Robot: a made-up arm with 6 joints. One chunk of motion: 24 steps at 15 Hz.
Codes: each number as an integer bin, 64 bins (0 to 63) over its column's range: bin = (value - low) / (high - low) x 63, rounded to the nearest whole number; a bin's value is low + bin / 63 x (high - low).
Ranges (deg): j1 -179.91..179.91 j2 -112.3..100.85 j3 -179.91..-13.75 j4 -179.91..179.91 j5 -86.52..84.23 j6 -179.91..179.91
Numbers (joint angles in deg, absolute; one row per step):
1: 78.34 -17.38 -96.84 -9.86 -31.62 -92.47
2: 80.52 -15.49 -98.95 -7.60 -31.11 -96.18
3: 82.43 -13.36 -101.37 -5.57 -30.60 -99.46
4: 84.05 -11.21 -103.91 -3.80 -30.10 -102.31
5: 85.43 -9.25 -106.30 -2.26 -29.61 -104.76
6: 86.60 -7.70 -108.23 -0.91 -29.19 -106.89
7: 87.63 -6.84 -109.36 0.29 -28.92 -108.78
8: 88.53 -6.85 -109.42 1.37 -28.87 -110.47
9: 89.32 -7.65 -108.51 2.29 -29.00 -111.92
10: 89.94 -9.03 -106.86 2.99 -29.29 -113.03
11: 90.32 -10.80 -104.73 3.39 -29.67 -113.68
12: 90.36 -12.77 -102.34 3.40 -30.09 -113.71
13: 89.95 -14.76 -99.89 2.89 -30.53 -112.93
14: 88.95 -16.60 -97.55 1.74 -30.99 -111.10
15: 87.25 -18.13 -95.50 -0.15 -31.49 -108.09
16: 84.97 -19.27 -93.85 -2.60 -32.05 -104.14
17: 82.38 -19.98 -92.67 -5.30 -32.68 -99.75
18: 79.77 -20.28 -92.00 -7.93 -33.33 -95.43
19: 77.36 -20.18 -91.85 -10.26 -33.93 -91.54
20: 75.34 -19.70 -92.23 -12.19 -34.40 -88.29
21: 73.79 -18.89 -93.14 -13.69 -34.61 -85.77
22: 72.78 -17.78 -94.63 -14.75 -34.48 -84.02
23: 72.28 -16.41 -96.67 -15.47 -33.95 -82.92
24: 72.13 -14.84 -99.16 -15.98 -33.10 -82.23
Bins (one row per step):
1: 45 28 31 30 20 15
2: 46 29 31 30 20 15
3: 46 29 30 31 21 14
4: 46 30 29 31 21 14
5: 46 30 28 31 21 13
6: 47 31 27 31 21 13
7: 47 31 27 32 21 12
8: 47 31 27 32 21 12
9: 47 31 27 32 21 12
10: 47 31 28 32 21 12
11: 47 30 29 32 21 12
12: 47 29 29 32 21 12
13: 47 29 30 32 21 12
14: 47 28 31 32 20 12
15: 47 28 32 31 20 13
16: 46 27 33 31 20 13
17: 46 27 33 31 20 14
18: 45 27 33 30 20 15
19: 45 27 33 30 19 15
20: 45 27 33 29 19 16
21: 44 28 33 29 19 16
22: 44 28 32 29 19 17
23: 44 28 32 29 19 17
24: 44 29 31 29 20 17

